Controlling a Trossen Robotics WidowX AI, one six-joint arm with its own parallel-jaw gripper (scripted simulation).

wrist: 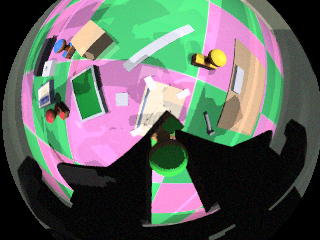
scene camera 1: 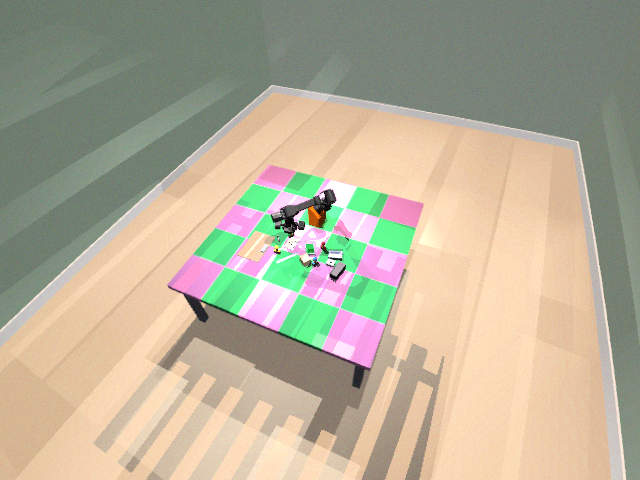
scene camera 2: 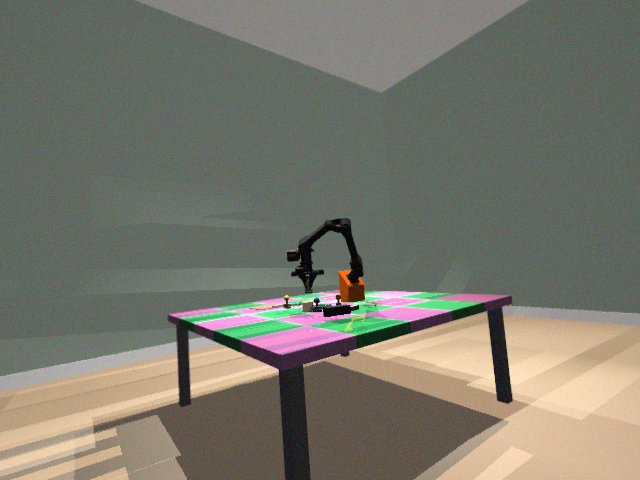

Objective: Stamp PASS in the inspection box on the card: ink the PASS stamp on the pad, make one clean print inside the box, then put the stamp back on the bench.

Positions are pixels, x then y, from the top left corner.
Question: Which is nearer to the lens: the green-knobbed stamp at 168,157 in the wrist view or the wooden board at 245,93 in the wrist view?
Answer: The green-knobbed stamp.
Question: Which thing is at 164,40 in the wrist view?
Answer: A white strip.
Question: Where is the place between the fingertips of the gripper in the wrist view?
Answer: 163,136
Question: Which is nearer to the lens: the green-knobbed stamp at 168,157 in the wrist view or the tan block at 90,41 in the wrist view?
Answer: The green-knobbed stamp.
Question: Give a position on a white card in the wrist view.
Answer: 157,97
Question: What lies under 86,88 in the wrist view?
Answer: A green ink pad.
